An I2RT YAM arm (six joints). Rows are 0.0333 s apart.
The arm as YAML. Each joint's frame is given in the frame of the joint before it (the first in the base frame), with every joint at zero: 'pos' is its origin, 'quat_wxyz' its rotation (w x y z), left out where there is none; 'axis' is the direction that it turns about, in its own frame. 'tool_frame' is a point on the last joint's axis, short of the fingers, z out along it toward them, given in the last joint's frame.
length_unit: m
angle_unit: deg
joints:
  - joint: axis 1
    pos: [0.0, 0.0, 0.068]
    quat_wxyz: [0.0, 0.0, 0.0, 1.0]
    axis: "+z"
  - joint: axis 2
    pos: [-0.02, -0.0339, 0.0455]
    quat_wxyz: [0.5, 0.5, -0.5, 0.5]
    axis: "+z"
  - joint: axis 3
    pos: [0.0, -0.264, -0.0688]
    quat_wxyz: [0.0, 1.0, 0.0, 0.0]
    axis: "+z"
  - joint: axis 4
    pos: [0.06, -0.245, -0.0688]
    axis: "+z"
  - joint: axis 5
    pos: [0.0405, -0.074, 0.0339]
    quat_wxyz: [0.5, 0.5, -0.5, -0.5]
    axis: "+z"
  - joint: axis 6
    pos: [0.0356, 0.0, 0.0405]
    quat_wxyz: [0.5, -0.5, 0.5, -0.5]
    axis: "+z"
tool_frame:
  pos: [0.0, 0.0, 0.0]
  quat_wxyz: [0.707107, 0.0, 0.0, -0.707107]
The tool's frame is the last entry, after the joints.
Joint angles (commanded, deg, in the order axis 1, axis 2, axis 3, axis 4, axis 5, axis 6), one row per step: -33.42, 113.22, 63.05, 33.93, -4.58, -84.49; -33.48, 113.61, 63.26, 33.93, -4.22, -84.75; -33.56, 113.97, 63.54, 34.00, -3.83, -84.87; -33.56, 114.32, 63.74, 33.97, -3.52, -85.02; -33.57, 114.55, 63.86, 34.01, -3.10, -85.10; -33.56, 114.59, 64.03, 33.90, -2.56, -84.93; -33.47, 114.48, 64.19, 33.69, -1.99, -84.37; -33.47, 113.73, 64.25, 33.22, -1.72, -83.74; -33.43, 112.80, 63.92, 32.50, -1.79, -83.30; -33.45, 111.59, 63.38, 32.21, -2.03, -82.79; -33.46, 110.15, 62.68, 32.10, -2.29, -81.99; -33.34, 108.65, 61.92, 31.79, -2.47, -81.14
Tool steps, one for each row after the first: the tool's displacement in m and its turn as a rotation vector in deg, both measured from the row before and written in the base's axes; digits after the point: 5 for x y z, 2 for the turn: 0.00055, -0.00117, -0.00169, -0.20, 0.33, -0.33; 0.00063, -0.00144, -0.00097, -0.19, 0.13, -0.42; 0.00072, -0.00071, -0.00152, -0.10, 0.27, -0.25; 0.00036, -0.00064, -0.00096, -0.13, 0.16, -0.39; 0.00030, -0.00051, 0.00041, 0.00, -0.01, -0.56; 0.00043, 0.00012, 0.00127, 0.29, -0.24, -0.62; -0.00081, 0.00034, 0.00491, 0.26, -0.56, -0.44; -0.00187, 0.00165, 0.00363, 0.44, -0.13, -0.02; -0.00274, 0.00181, 0.00523, 0.26, -0.61, 0.07; -0.00333, 0.00231, 0.00622, 0.37, -0.96, 0.02; -0.00322, 0.00332, 0.00581, 0.51, -0.81, 0.07
